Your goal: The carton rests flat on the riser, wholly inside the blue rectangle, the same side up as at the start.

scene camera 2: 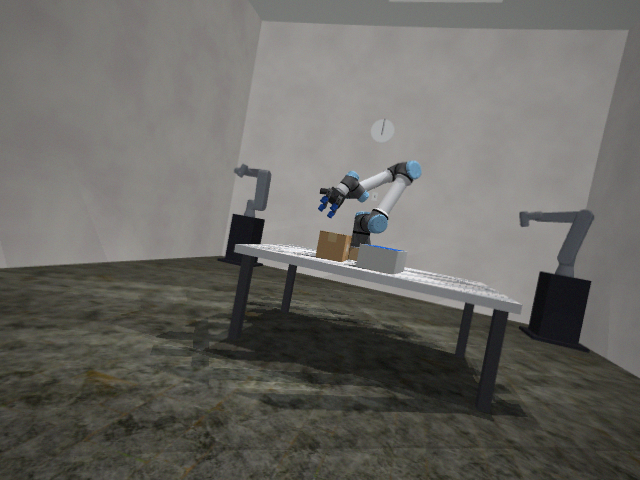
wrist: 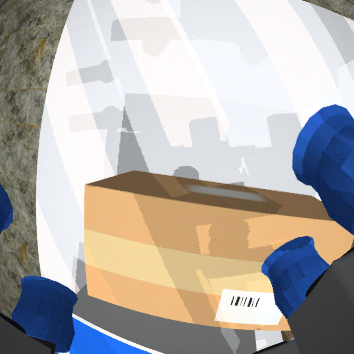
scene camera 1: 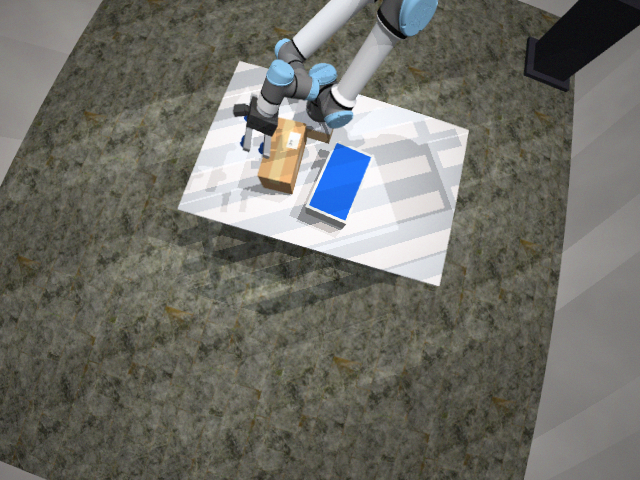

My suction head [wrist: 315,157] holds nothing. The cup is 23 cm from the middle of a carton [scene camera 1: 279,172], above it. A riser [scene camera 1: 334,195] rests on the table.
